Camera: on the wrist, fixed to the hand. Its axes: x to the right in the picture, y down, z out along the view.
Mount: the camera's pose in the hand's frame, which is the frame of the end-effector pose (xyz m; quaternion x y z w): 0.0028 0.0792 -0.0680 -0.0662 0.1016 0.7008 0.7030
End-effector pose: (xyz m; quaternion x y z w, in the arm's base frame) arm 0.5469 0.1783 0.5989 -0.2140 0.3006 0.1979 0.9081
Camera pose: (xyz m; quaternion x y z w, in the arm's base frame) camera 0.4790 0.2102 0.5263 -0.0200 0.4405 0.7737 0.4550
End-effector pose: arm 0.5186 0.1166 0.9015 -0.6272 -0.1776 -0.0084 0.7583
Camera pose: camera 0.5575 0.0692 0.8170 -0.6147 0.3923 0.4500 0.5155
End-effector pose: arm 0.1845 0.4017 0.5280 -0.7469 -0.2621 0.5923 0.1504
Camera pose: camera 0.2674 0.3444 0.5006 0.7789 -0.3152 -0.4285 0.3322
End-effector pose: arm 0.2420 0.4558 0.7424 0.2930 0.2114 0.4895 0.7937
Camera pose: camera 0.1492 0.5035 0.7452 0.2518 -0.0085 0.9440 0.2128
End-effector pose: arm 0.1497 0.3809 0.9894 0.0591 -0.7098 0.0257 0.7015
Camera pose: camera 0.2077 0.4674 0.9969 -0.5049 -0.4708 0.4687 0.5511
